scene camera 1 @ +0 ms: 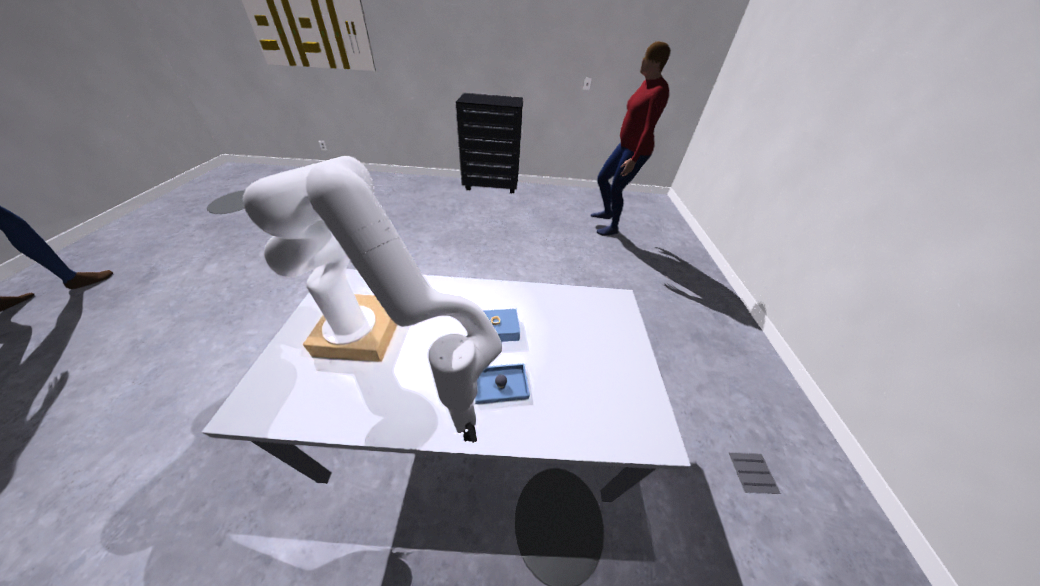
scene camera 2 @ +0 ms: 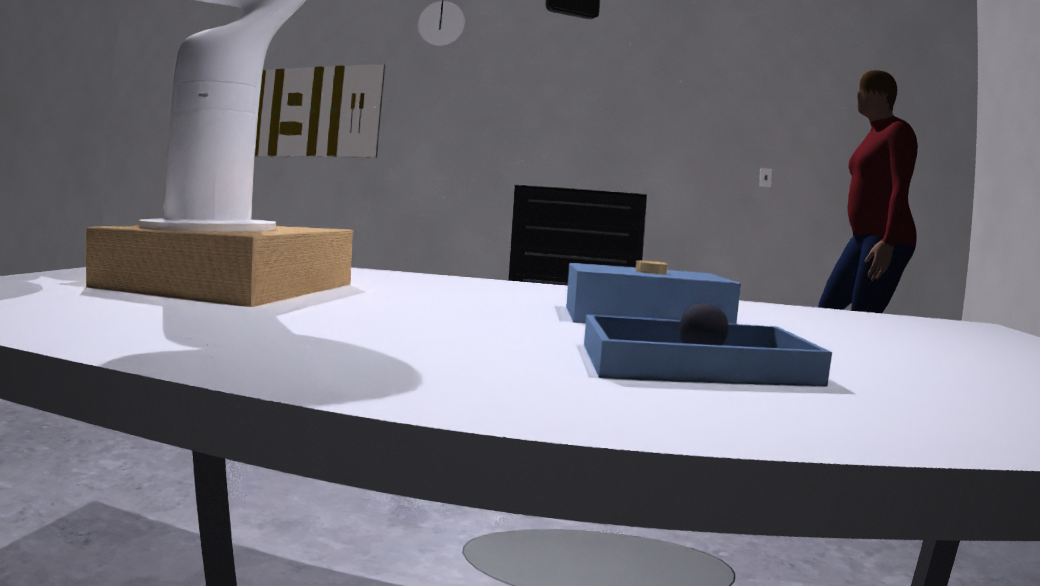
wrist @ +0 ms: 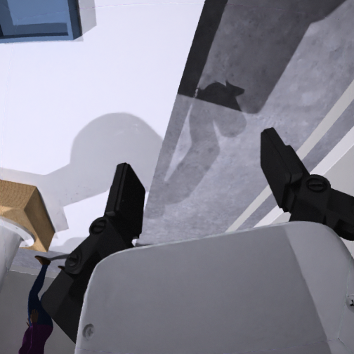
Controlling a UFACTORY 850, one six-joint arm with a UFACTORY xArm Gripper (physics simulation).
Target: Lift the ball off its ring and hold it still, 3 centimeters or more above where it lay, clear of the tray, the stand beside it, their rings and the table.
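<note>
A dark ball (scene camera 1: 500, 380) (scene camera 2: 703, 324) rests inside the shallow blue tray (scene camera 1: 526, 381) (scene camera 2: 713, 362). The ball's own ring is hidden beneath it. A corner of the tray (wrist: 74, 20) shows at the top left of the wrist view; the ball does not show there. The blue stand (scene camera 1: 509, 333) (scene camera 2: 647, 294) is beside the tray, with an orange ring (scene camera 1: 495, 319) (scene camera 2: 651, 267) on top. My gripper (scene camera 1: 470, 435) (wrist: 195, 161) is open and empty, high above the table's front edge and apart from the ball. It does not show in scene camera 2.
The white table (scene camera 1: 596, 414) (scene camera 2: 473, 393) carries the arm's wooden base block (scene camera 1: 345, 350) (scene camera 2: 171, 269) (wrist: 37, 215) at the left. The arm hangs over the table and hides part of the stand in scene camera 1. A person in red (scene camera 1: 644, 116) (scene camera 2: 884, 181) stands behind the table.
</note>
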